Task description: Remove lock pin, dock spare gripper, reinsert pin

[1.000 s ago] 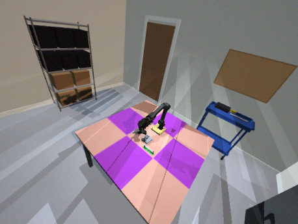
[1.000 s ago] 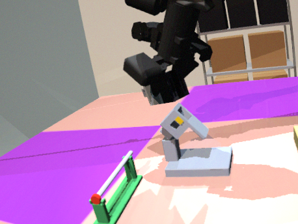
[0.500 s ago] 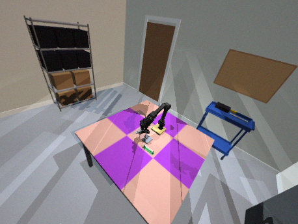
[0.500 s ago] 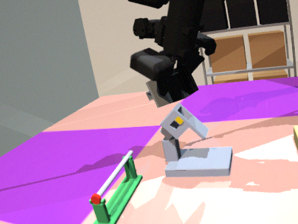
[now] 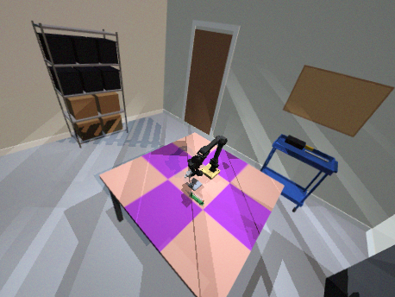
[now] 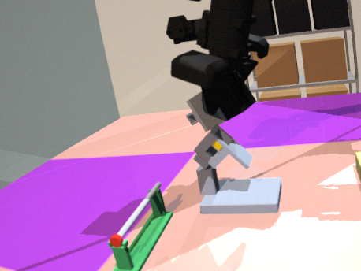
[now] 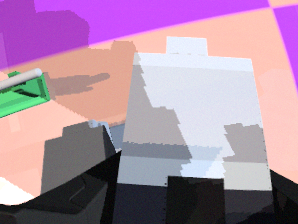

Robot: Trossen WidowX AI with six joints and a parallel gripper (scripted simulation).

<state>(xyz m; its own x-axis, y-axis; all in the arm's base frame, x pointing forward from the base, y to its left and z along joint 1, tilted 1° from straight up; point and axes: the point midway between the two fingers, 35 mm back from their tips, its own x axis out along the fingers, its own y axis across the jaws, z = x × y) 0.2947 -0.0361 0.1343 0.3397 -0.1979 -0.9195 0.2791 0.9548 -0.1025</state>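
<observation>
The green cradle lies 17 cm to the left of my gripper tip, 11 cm below it and 7 cm ahead of it. Also, from my gripper tip: spare gripper 1 cm ahead; then mount 7 cm below, 6 cm to the left, 1 cm behind.
</observation>
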